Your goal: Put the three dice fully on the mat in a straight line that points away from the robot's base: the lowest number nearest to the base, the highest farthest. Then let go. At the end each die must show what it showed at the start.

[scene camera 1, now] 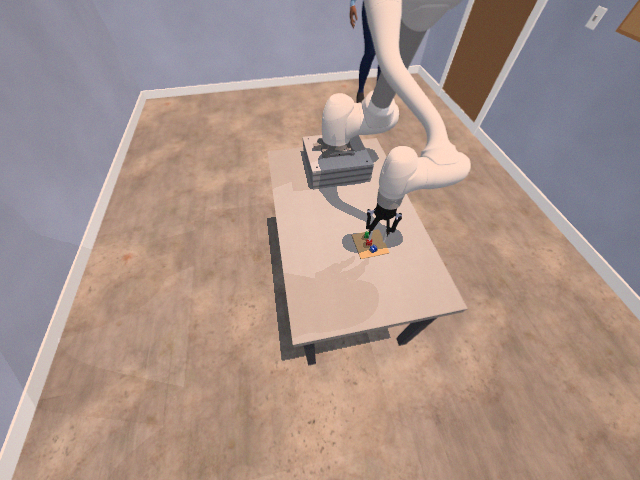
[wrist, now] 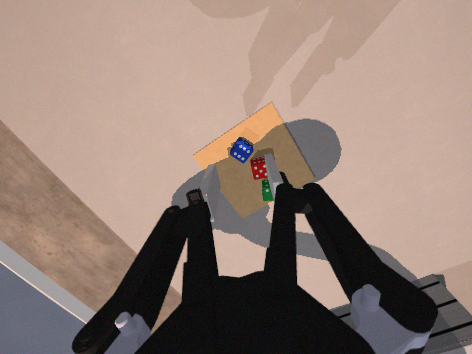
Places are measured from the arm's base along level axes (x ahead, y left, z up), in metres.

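Pixels of known places: gripper, between the fingertips: (scene camera 1: 376,238) (wrist: 241,170); arm's base, origin of its link: (scene camera 1: 335,147).
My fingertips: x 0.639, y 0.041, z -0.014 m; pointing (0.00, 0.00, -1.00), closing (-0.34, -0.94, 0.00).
Note:
Ahead of a thing's pixels: the offset from my fingertips to its top centre. Level surfaces: height alone.
The blue die @[0.003 m back, 0.001 m left, 0.071 m down] (scene camera 1: 373,249) (wrist: 241,150) is at the far part of the orange mat @[0.042 m back, 0.000 m left, 0.096 m down] (scene camera 1: 363,254) (wrist: 265,118), turned relative to the red die; a face with six pips seems to show. Whether it rests flat is hard to tell. The red die @[0.041 m back, 0.008 m right, 0.071 m down] (scene camera 1: 369,242) (wrist: 258,169) shows five and is on the mat between the blue die and the green die @[0.083 m back, 0.004 m right, 0.071 m down] (scene camera 1: 366,235) (wrist: 267,190). The green die is nearest the base, partly hidden by a finger in the wrist view. My gripper (scene camera 1: 379,232) (wrist: 241,170) is open and empty above the mat, its fingers apart and clear of the blue die.
The mat lies on the pale table @[0.100 m down] (scene camera 1: 330,294) (wrist: 100,75). The grey slatted robot base block (scene camera 1: 342,177) (wrist: 447,305) stands at the table's back. A person (scene camera 1: 366,51) stands behind the table. The arm's shadow falls across the mat and table.

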